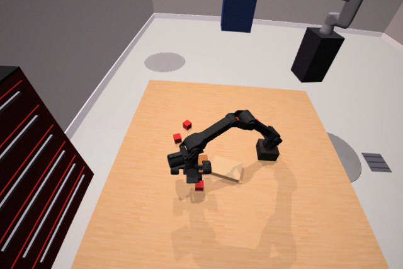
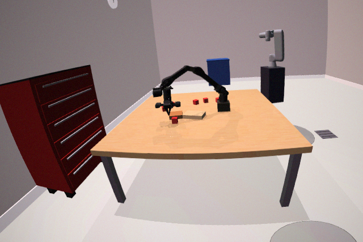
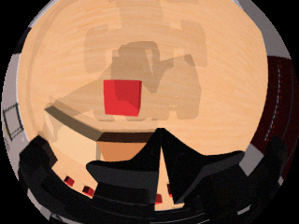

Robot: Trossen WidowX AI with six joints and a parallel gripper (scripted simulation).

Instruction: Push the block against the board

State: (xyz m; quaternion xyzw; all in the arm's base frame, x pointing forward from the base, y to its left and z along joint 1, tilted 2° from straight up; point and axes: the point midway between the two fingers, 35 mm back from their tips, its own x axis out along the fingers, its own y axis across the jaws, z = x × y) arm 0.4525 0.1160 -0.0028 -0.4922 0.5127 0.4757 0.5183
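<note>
Right now the pale board is 20 cm behind my gripper tip, 4 cm to the right of it and 3 cm below it. Round my gripper tip: brown square block: 5 cm behind, 8 cm to the right, 3 cm below.
</note>
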